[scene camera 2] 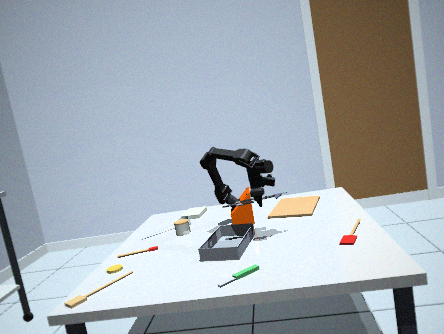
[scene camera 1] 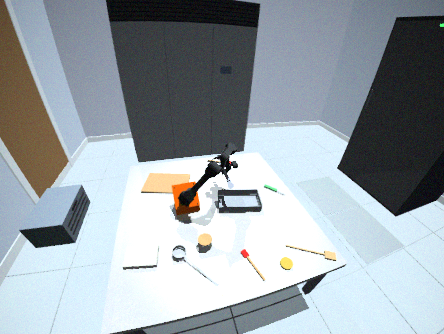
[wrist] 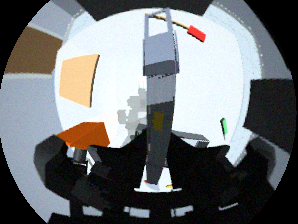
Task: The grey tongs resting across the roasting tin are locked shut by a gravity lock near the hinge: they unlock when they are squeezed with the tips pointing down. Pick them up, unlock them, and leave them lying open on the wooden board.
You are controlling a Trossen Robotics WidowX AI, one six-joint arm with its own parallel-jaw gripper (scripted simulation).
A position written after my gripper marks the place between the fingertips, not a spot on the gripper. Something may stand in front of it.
I see my gripper (wrist: 156,129), a white slab (scene camera 1: 138,256), a wooden board (scene camera 2: 298,206) and a dark grey roasting tin (scene camera 2: 228,242).
The wooden board also shows in scene camera 1 (scene camera 1: 156,182) and in the wrist view (wrist: 76,81). The dark grey roasting tin is seen too in scene camera 1 (scene camera 1: 240,200).
